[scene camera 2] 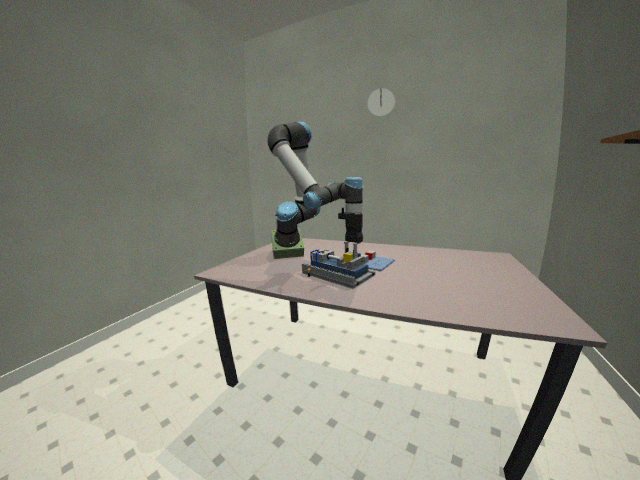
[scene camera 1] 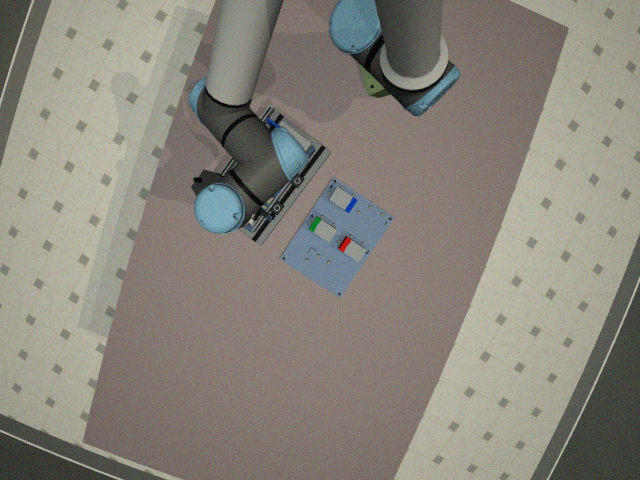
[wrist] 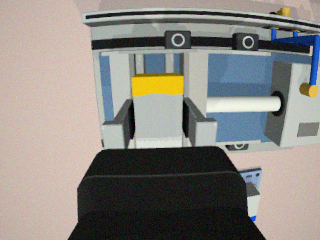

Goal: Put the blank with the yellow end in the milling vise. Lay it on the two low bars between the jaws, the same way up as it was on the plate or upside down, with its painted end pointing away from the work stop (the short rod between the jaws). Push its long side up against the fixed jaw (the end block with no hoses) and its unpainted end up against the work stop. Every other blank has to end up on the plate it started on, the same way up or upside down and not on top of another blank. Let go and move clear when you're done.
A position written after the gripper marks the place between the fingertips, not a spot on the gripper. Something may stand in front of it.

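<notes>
The wrist view shows the gripper [wrist: 158,110] together with a yellow-ended blank [wrist: 158,97], a white rod [wrist: 215,104] and a milling vise [wrist: 228,74].
</notes>
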